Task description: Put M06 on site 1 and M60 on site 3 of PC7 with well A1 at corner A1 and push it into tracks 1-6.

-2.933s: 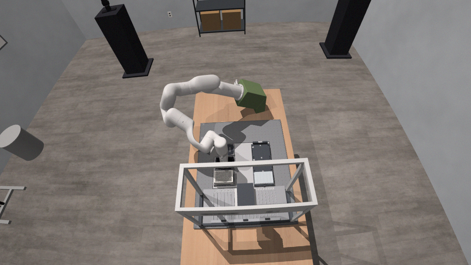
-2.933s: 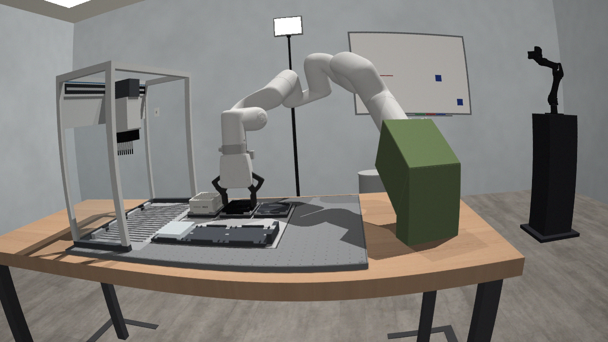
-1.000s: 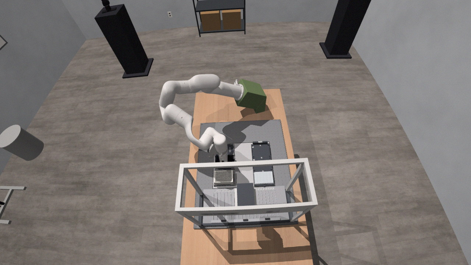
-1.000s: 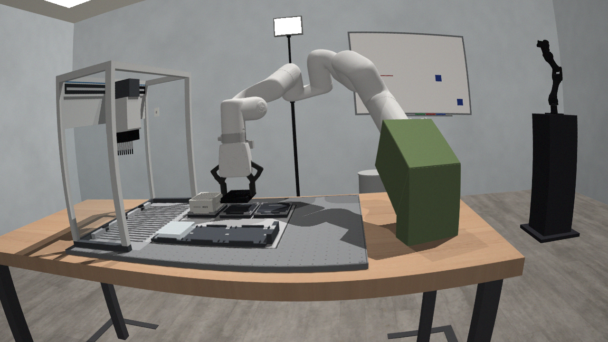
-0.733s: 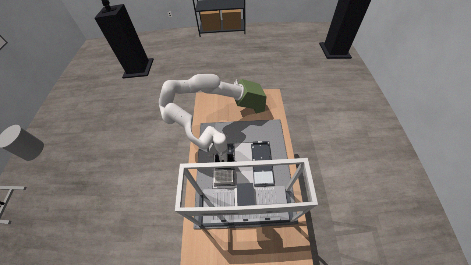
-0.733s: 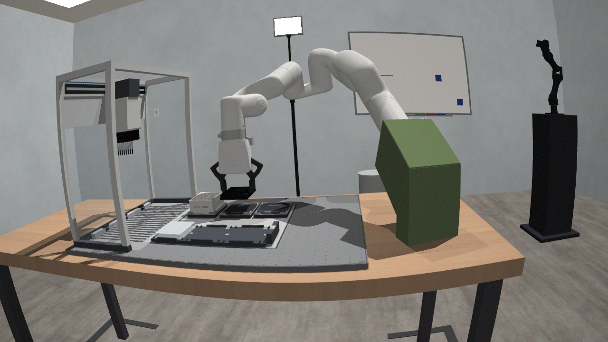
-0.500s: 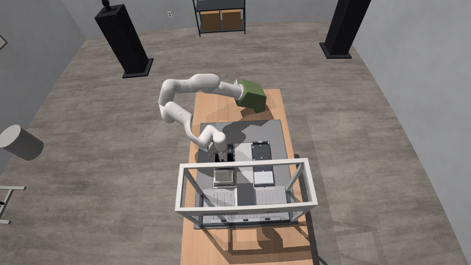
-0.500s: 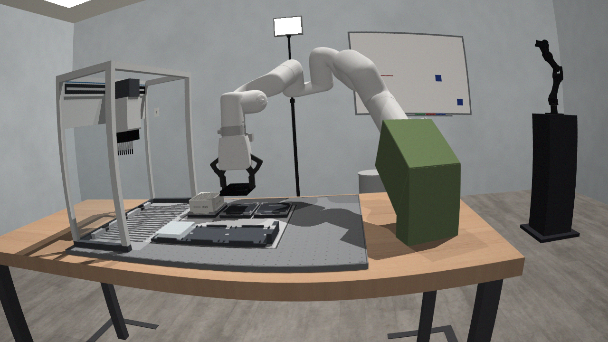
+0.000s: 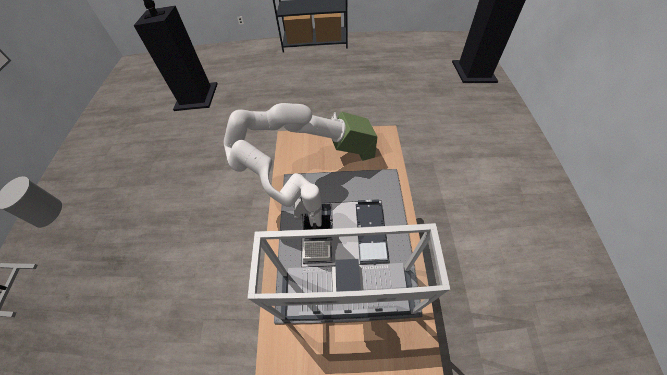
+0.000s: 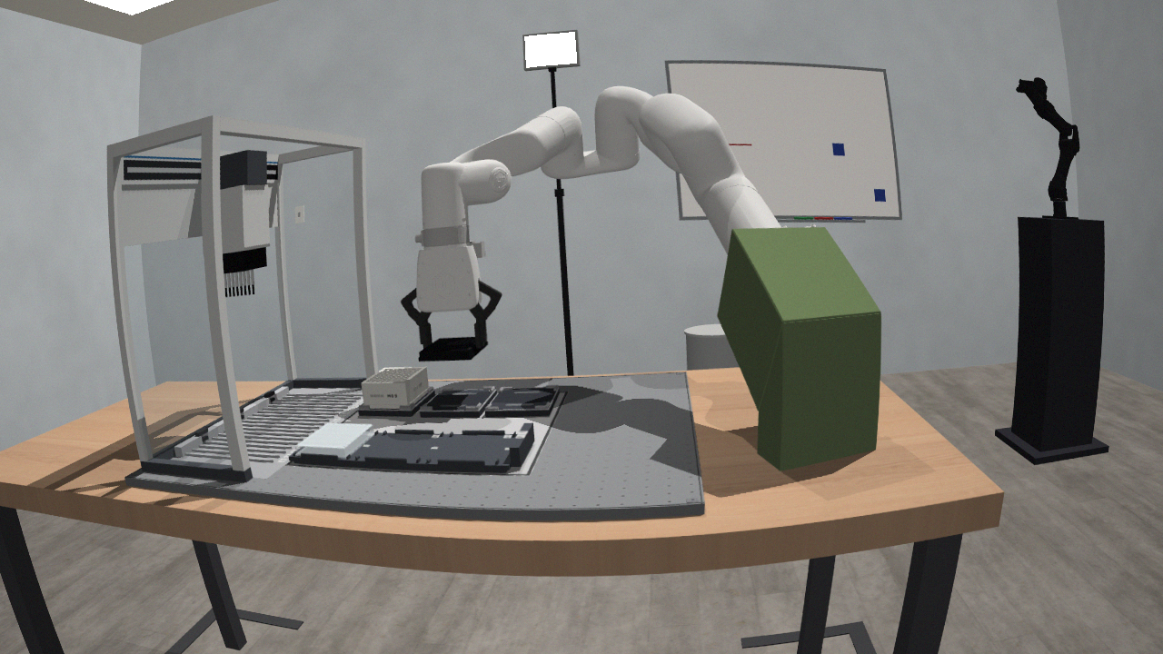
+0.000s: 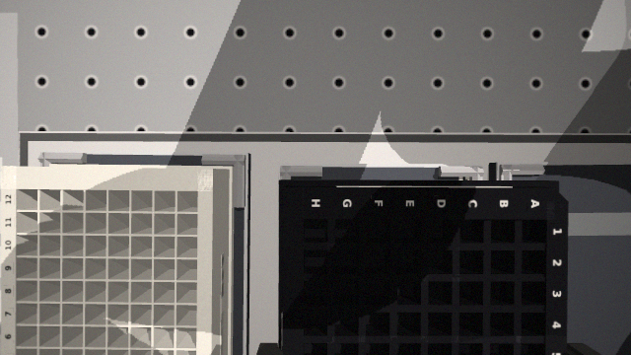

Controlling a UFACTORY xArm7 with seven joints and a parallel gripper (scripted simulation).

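My gripper is now 26 cm to the right of the dark plate carrier PC7, 9 cm above it and 2 cm short of it. From my hand the other things lie so: nest S2: 10 cm below; then black 96-well plate M06: 1 cm below; then white deep-well block M09: 11 cm ahead, 7 cm below, 1 cm to the right.
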